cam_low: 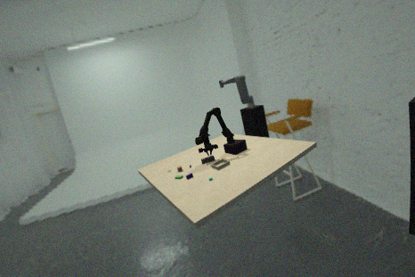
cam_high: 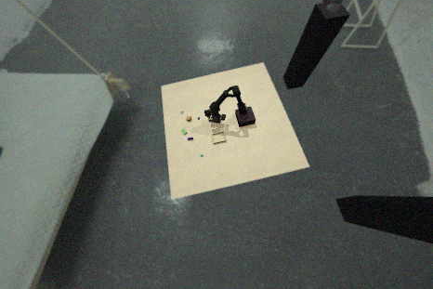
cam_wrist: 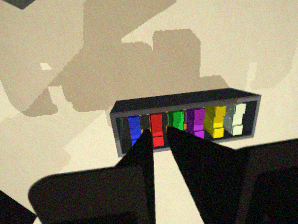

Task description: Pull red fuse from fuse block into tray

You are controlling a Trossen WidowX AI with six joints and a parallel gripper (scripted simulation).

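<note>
My gripper tip is 1 cm short of the tray, 19 cm to the right of it and 4 cm above it. Also, from my gripper tip: orange cube (30 cm ahead, 8 cm to the right, 2 cm below); teal piece (21 cm ahead, 34 cm to the left, 4 cm below).
</note>
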